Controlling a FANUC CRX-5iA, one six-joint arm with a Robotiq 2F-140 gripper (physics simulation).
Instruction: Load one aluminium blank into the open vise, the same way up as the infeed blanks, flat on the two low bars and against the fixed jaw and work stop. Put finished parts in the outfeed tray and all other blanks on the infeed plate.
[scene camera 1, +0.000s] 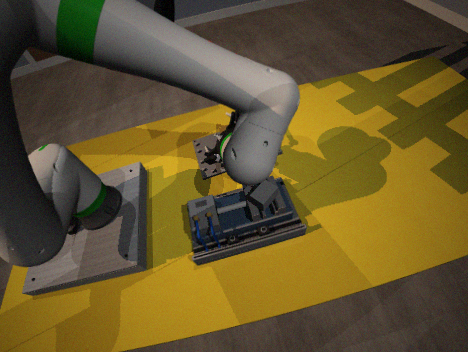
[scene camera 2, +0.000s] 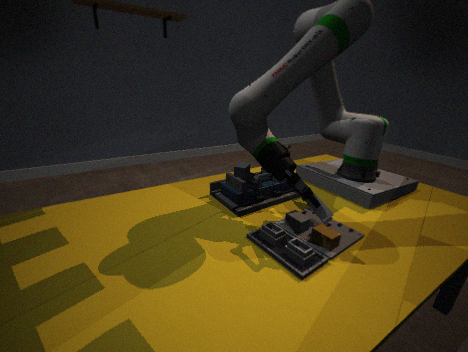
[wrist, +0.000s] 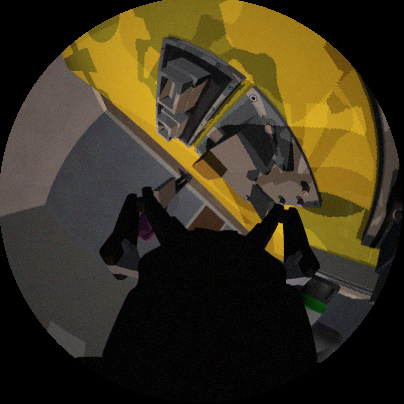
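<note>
My gripper (scene camera 2: 321, 213) (wrist: 213, 188) is open and empty, tilted low over the infeed plate (scene camera 2: 351, 238) (wrist: 290, 182). In scene camera 2 a fingertip shows beside a grey blank (scene camera 2: 300, 220) and behind an orange-brown block (scene camera 2: 326, 236) (wrist: 211, 165), both on the plate. The exact gap is unclear. In scene camera 1 the wrist hides most of the gripper. The vise (scene camera 1: 232, 218) (scene camera 2: 260, 194) has a grey block (scene camera 1: 263, 193) (scene camera 2: 242, 171) tilted askew over its jaw area; its seating is unclear. Two hollow parts (scene camera 2: 273, 230) (scene camera 2: 300, 247) are in the outfeed tray (scene camera 2: 274, 256).
The outfeed tray adjoins the infeed plate. The vise stands close beside them, with blue hoses (scene camera 1: 198, 232) at one end. The robot base slab (scene camera 1: 100, 250) (scene camera 2: 350, 192) lies beyond the vise's hose end. The forearm and wrist hang over the vise and plate.
</note>
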